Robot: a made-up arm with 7 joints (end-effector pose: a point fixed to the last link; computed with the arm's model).
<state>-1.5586 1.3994 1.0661 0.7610 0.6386 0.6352 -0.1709</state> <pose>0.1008 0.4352 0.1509 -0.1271 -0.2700 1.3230</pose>
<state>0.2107 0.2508 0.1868 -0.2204 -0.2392 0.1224 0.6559</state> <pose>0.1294 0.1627 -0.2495 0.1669 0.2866 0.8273</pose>
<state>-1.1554 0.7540 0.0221 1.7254 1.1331 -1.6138 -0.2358</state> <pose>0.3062 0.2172 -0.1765 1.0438 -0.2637 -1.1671</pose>
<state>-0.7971 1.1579 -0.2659 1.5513 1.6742 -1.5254 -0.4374</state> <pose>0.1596 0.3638 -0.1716 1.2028 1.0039 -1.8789</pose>
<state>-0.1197 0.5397 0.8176 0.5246 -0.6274 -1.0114 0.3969</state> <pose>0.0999 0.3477 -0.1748 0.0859 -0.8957 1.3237</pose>
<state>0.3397 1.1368 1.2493 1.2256 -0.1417 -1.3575 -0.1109</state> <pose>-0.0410 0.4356 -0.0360 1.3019 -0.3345 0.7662</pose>
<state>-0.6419 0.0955 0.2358 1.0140 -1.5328 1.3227 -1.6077</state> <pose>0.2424 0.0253 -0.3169 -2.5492 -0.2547 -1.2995</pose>
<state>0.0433 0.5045 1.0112 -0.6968 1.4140 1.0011 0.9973</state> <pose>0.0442 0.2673 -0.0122 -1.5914 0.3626 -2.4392</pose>
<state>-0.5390 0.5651 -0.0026 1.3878 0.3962 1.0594 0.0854</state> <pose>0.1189 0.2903 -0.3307 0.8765 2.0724 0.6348</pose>
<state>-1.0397 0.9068 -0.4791 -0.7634 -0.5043 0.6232 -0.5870</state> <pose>0.2275 0.0063 0.0204 0.8511 -0.2683 -1.3386</pose>
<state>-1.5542 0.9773 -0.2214 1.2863 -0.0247 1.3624 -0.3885</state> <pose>0.3286 0.3119 -0.0073 -0.0855 1.2109 0.5464</pose>
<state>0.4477 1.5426 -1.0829 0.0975 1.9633 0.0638 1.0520</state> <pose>-0.0719 0.2993 -0.2185 1.4010 -1.0367 -1.9117</pose>
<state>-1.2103 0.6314 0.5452 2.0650 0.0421 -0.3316 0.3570</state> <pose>0.3109 0.2131 -0.2540 -0.0370 0.6268 0.7971</pose>
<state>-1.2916 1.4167 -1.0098 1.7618 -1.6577 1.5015 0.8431</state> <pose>0.1442 0.4104 -0.0343 -0.4591 1.6512 1.6643</pose>
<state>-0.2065 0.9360 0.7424 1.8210 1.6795 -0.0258 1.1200</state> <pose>-0.0378 0.3816 -0.2834 2.0772 0.9594 0.3572</pose>
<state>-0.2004 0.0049 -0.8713 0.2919 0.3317 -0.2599 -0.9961</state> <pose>0.1228 -0.1237 -0.2879 0.3207 0.0866 -2.0043</pose>
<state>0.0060 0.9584 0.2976 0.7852 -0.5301 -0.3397 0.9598</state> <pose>0.1167 0.3962 -0.1910 0.6285 0.0478 1.5513</pose>
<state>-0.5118 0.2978 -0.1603 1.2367 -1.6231 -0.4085 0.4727</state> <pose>0.1956 0.1764 -0.3768 -0.8130 0.6133 1.3348</pose>
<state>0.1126 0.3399 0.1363 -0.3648 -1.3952 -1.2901 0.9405</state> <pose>0.1180 0.1967 -0.1650 -1.4418 -0.7505 1.4081</pose>
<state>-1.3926 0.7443 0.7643 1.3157 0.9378 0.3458 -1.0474</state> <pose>0.3774 0.2955 -0.0641 0.1823 0.6928 -0.3301</pose>
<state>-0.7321 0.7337 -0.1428 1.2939 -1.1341 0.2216 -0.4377</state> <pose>0.2567 0.3001 -0.2691 -0.5873 0.5625 0.2258</pose>
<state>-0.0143 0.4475 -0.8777 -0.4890 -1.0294 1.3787 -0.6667</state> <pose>0.0283 -0.0281 -0.2410 -0.7151 1.6589 -1.8815</pose>
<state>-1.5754 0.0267 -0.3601 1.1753 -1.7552 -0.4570 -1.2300</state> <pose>0.4356 -0.0706 -0.0390 -1.0215 -0.9022 -1.1908</pose>
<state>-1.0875 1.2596 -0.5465 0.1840 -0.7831 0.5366 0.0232</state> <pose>0.3419 0.2038 0.0043 0.5964 0.2209 -0.0217</pose>
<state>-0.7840 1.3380 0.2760 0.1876 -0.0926 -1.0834 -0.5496</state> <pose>0.2179 0.2288 0.1234 1.6594 -1.1620 -0.5148</pose>
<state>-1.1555 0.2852 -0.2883 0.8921 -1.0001 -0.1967 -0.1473</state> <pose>0.4170 0.0388 -0.1300 -0.5092 -0.1091 -0.3082</pose>
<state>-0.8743 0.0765 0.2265 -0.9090 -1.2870 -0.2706 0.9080</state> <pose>0.1675 0.0795 0.0565 -1.6694 -0.8015 -0.2046</pose>
